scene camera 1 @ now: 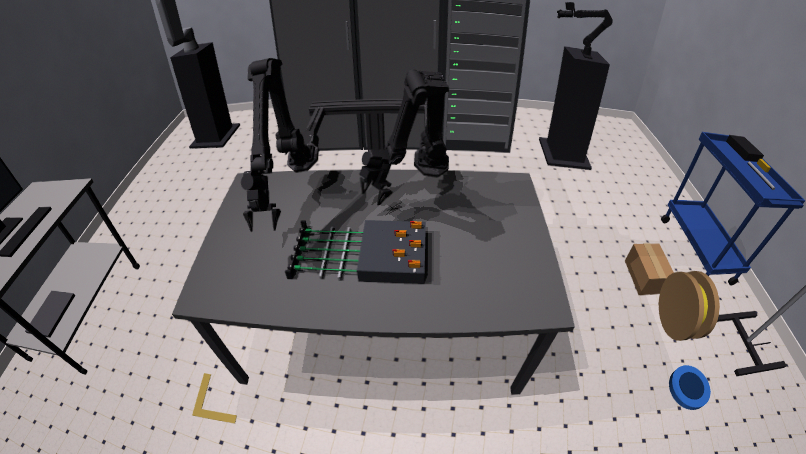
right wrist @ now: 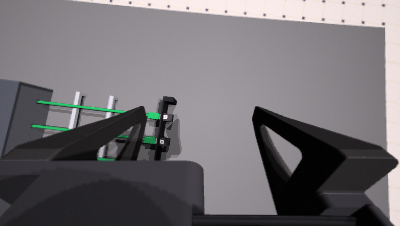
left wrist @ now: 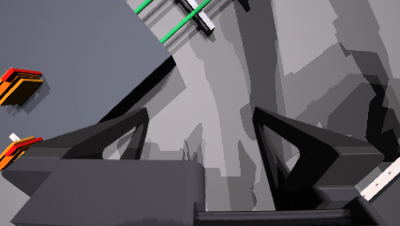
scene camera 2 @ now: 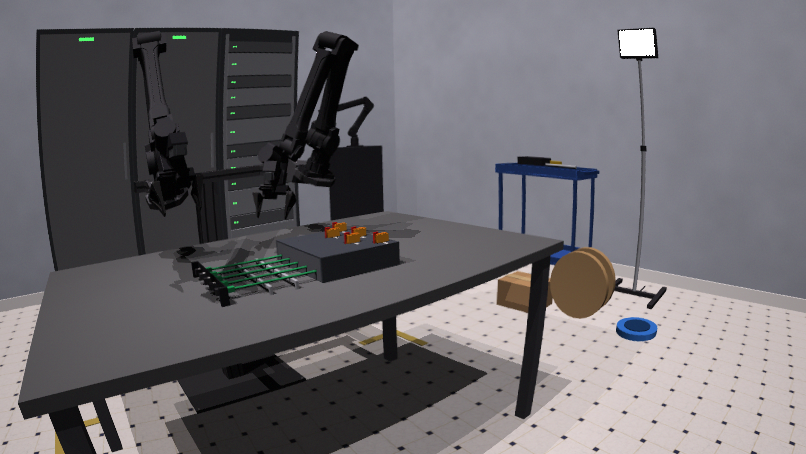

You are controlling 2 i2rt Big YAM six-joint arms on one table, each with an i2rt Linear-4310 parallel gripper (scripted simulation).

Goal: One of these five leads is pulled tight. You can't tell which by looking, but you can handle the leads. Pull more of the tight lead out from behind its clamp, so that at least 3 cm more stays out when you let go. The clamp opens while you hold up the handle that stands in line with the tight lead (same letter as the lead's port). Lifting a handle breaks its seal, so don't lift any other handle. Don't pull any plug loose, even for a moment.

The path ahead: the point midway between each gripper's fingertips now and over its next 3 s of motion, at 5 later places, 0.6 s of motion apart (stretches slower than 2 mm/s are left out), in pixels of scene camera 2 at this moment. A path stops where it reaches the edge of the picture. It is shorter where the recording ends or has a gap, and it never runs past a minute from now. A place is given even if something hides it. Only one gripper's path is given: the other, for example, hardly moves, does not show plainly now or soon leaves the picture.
The right gripper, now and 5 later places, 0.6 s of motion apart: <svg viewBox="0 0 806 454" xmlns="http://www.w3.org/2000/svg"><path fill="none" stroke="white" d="M183 212L245 213L254 215L251 228L247 254L249 260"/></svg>
